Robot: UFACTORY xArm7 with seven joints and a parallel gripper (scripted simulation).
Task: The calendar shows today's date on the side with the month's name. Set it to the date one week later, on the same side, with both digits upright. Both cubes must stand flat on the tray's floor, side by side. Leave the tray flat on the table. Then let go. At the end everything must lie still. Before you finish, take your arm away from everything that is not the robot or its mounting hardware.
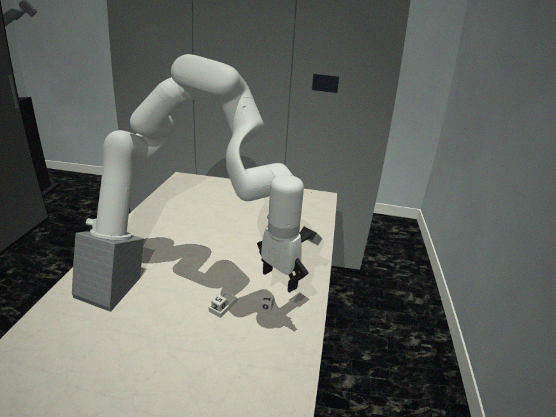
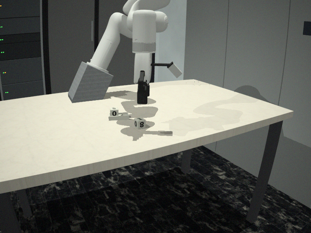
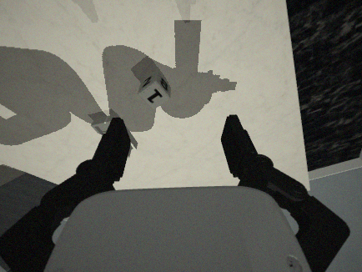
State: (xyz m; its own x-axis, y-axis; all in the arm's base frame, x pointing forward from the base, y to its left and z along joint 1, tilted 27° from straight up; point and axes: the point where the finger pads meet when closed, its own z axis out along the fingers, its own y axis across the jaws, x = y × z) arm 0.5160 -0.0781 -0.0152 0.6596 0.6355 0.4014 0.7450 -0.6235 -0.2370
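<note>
My gripper is now 3 cm past the digit cube, 1 cm to the right of it and 10 cm above it. The rest, counted from my hand: tray 16 cm behind, 1 cm to the right, 11 cm below.
</note>
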